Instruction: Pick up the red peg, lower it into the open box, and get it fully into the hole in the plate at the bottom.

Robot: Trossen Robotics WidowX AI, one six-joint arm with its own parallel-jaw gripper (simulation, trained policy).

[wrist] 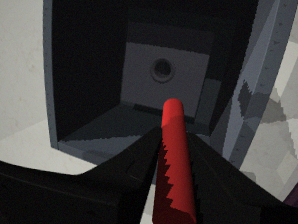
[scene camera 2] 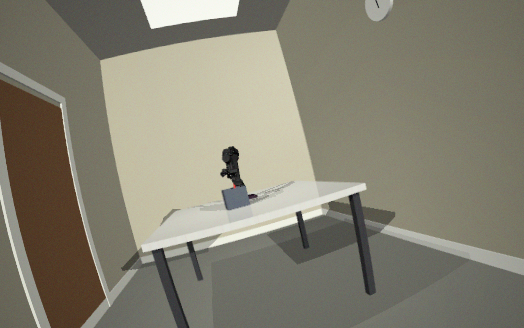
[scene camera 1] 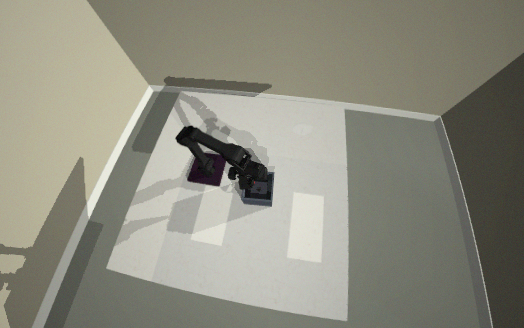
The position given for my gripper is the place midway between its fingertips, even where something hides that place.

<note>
I see my gripper (wrist: 172, 137), a grey box (wrist: 84, 55) and a grey plate (wrist: 148, 47).
Scene camera 2 misses the grey plate, which is hidden by the grey box.
</note>
